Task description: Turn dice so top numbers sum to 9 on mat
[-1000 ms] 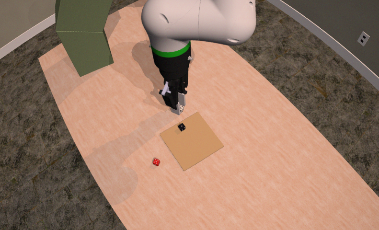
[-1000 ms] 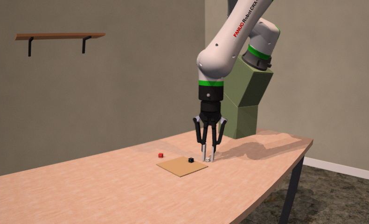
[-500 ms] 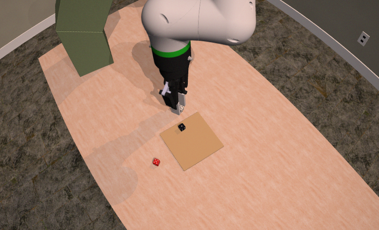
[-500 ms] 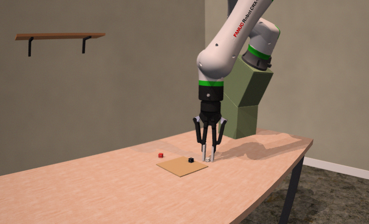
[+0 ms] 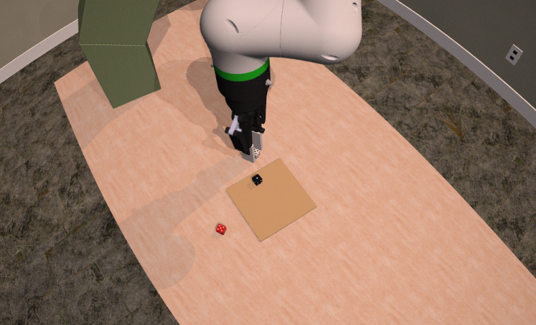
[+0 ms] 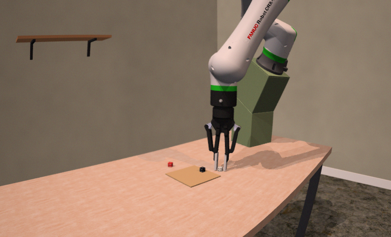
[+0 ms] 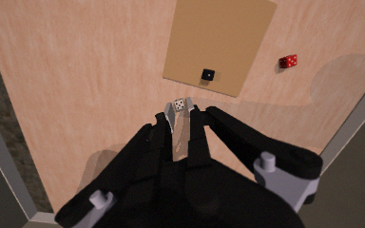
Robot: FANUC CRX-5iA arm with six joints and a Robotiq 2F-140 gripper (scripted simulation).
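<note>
The white die is 1 cm ahead of my hand and 3 cm below it. Also, from my hand: tan square mat: 11 cm ahead, 3 cm to the right, 3 cm below; black die: 7 cm ahead, 3 cm to the right, 2 cm below; red die: 12 cm ahead, 15 cm to the right, 3 cm below.
</note>
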